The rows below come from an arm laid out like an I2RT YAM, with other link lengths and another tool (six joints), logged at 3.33 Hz.
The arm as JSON. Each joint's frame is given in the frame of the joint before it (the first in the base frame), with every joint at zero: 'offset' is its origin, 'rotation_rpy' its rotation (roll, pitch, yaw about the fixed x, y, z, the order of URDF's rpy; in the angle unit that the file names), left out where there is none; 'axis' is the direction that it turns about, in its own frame. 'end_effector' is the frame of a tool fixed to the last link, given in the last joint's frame.
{
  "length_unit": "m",
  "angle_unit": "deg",
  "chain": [
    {
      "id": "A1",
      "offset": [
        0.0,
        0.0,
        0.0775
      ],
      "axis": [
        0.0,
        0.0,
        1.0
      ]
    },
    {
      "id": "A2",
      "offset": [
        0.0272,
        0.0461,
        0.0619
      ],
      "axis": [
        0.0,
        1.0,
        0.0
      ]
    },
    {
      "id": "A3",
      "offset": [
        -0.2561,
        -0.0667,
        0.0
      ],
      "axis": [
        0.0,
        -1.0,
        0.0
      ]
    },
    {
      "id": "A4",
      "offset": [
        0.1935,
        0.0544,
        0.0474
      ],
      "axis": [
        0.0,
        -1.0,
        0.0
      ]
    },
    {
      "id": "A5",
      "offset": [
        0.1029,
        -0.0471,
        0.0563
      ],
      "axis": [
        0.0,
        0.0,
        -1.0
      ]
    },
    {
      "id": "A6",
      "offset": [
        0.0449,
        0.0,
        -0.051
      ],
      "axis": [
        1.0,
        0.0,
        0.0
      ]
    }
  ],
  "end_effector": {
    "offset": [
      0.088,
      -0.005,
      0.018
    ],
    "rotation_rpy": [
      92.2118,
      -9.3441,
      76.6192
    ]
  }
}
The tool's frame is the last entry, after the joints.
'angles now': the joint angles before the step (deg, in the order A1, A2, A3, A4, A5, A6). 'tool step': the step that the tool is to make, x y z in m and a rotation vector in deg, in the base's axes. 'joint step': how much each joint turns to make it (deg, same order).
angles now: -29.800, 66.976, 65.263, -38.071, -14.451, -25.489
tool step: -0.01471, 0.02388, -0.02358, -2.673, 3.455, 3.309
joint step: 3.789, -4.777, -6.313, -0.886, 2.971, -2.760
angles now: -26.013, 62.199, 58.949, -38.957, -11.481, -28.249
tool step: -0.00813, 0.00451, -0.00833, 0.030, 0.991, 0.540
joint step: 0.002, -1.747, -2.108, -0.679, -0.119, -0.678
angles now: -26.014, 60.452, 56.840, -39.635, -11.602, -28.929
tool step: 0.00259, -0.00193, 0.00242, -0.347, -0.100, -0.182
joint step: 0.030, 0.654, 0.761, 0.124, 0.338, -0.052
